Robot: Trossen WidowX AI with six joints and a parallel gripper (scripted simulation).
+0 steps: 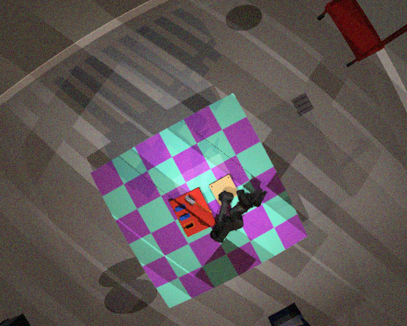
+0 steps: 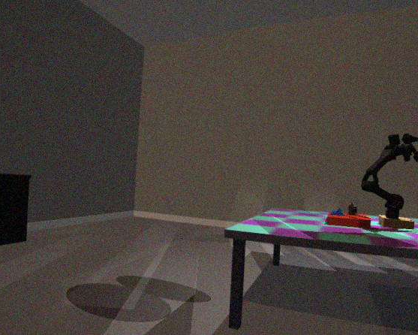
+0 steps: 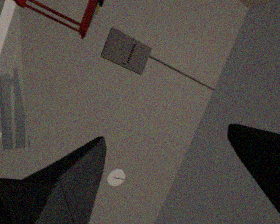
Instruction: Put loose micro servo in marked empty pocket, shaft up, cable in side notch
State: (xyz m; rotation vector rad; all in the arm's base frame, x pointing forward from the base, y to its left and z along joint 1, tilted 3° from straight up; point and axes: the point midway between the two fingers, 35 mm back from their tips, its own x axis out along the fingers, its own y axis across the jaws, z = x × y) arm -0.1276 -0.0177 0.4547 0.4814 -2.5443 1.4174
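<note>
The red deck is 40 cm ahead of my gripper tip, 1 cm to the left of it and 48 cm below it.
</note>
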